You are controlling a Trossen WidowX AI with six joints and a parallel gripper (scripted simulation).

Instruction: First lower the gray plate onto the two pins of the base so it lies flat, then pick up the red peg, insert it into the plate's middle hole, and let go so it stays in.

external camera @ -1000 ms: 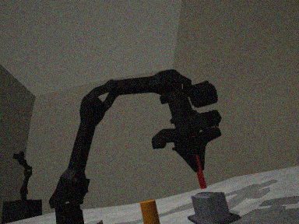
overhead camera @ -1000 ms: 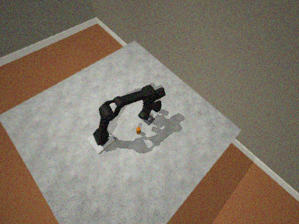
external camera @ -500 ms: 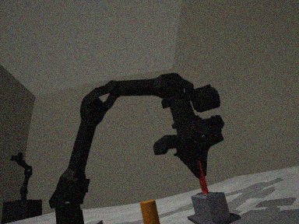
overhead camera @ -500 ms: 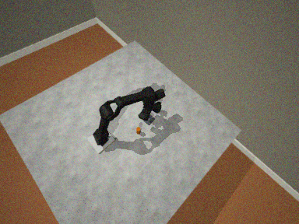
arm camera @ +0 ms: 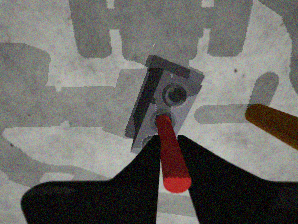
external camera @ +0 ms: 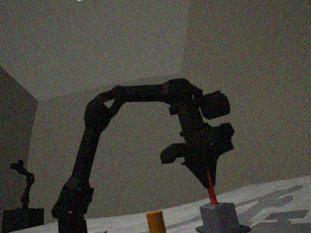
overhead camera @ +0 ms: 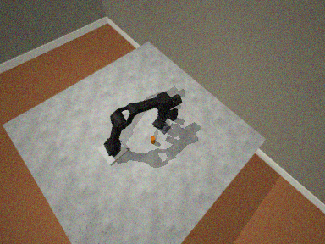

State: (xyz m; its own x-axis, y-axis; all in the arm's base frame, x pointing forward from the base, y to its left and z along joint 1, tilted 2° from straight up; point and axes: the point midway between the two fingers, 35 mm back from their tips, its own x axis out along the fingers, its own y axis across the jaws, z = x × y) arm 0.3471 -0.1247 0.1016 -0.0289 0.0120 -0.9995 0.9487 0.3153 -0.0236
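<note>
Now: the red peg right at my gripper tip. Round my gripper tip: small orange block: 13 cm behind, 3 cm to the right, 6 cm below; dark flat base: 9 cm below; gray plate: 5 cm below.
</note>
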